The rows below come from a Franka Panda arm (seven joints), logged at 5 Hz.
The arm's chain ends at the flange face. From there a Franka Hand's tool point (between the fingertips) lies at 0.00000 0.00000 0.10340 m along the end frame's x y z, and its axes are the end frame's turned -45 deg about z.
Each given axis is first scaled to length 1.
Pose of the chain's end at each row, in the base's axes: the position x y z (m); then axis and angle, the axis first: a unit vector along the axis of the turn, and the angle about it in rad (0 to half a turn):
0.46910 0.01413 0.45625 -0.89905 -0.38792 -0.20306 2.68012
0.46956 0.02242 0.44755 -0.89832 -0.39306 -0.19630 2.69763
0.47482 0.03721 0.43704 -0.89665 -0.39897 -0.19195 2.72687
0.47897 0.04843 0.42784 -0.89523 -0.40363 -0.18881 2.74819
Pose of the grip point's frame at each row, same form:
0.48702 0.07096 0.37175 -0.67028 -0.69020 -0.27267 2.86948
0.48680 0.07750 0.36176 -0.66853 -0.69548 -0.26340 2.88060
0.49228 0.08973 0.34970 -0.66592 -0.70141 -0.25411 2.90439
0.49659 0.09907 0.33943 -0.66366 -0.70596 -0.24736 2.92175

